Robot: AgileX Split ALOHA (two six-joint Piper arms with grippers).
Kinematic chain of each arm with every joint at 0, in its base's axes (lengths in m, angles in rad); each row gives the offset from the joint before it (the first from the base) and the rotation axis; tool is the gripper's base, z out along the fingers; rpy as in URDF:
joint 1: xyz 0 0 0.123 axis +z
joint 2: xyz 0 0 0 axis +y
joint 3: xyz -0.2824 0 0.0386 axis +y
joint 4: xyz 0.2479 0 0.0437 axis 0.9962 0 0.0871
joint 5: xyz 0 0 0 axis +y
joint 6: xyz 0.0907 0 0.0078 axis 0.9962 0 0.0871
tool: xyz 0 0 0 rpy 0 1.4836 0
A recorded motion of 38 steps. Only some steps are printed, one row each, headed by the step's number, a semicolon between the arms.
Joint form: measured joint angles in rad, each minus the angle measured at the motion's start. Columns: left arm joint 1, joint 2, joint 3, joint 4, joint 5, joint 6; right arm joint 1, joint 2, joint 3, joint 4, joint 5, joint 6.
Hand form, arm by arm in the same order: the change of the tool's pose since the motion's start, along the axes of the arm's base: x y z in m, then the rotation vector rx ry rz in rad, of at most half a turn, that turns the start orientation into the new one. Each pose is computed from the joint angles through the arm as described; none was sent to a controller.
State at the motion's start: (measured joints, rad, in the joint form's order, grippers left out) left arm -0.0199 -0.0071 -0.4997 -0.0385 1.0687 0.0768; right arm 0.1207 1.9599 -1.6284 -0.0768 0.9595 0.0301
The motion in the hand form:
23: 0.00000 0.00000 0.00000 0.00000 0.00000 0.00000; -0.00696 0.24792 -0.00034 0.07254 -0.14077 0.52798
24: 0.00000 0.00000 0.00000 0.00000 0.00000 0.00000; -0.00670 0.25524 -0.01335 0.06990 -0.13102 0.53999
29: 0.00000 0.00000 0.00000 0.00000 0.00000 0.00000; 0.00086 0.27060 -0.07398 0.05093 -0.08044 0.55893
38: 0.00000 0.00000 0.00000 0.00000 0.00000 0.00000; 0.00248 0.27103 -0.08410 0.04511 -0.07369 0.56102
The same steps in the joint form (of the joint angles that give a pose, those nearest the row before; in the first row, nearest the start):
23: 0.0000 0.0000 0.0000 0.0000 0.0000 0.0000; 0.5014 0.3080 -0.5016 0.0336 0.0360 -0.0385
24: 0.0000 0.0000 0.0000 0.0000 0.0000 0.0000; 0.5126 0.3350 -0.5015 0.0336 0.0189 -0.0385
29: 0.0000 0.0000 0.0000 0.0000 0.0000 0.0000; 0.5274 0.4571 -0.5016 0.0330 -0.0500 -0.0397
38: 0.0000 0.0000 0.0000 0.0000 0.0000 0.0000; 0.5264 0.4756 -0.4985 0.0306 -0.0634 -0.0417

